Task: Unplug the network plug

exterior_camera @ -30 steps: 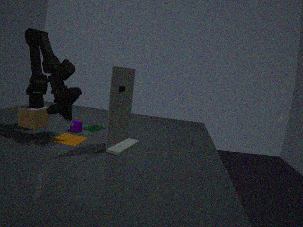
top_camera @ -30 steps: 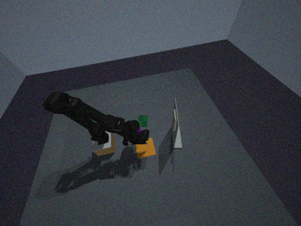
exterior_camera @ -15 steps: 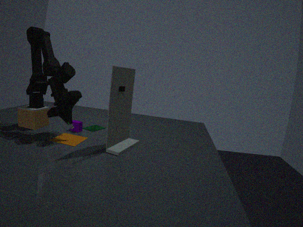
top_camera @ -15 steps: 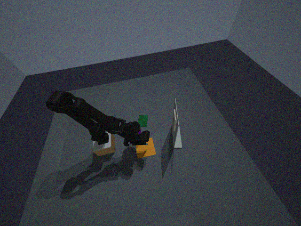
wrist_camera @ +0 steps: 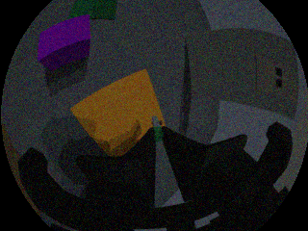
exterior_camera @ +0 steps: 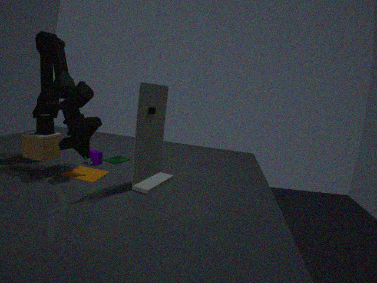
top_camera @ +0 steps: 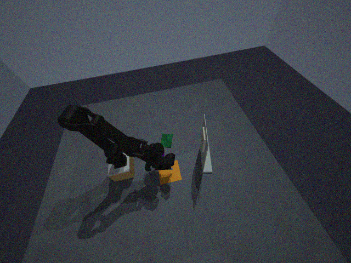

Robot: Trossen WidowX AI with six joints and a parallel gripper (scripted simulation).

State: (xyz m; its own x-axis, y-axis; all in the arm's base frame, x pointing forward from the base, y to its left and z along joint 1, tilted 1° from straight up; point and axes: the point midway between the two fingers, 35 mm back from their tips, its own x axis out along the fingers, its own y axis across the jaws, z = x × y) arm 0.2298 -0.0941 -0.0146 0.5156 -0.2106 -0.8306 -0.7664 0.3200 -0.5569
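My gripper tip is now 5 cm above the orange square and 1 cm past it. Also, from my gripper tip: upright panel 20 cm ahead, 8 cm above, 2 cm to the left; network plug right at my gripper tip; flat green block 22 cm to the left, 5 cm below, 3 cm ahead.
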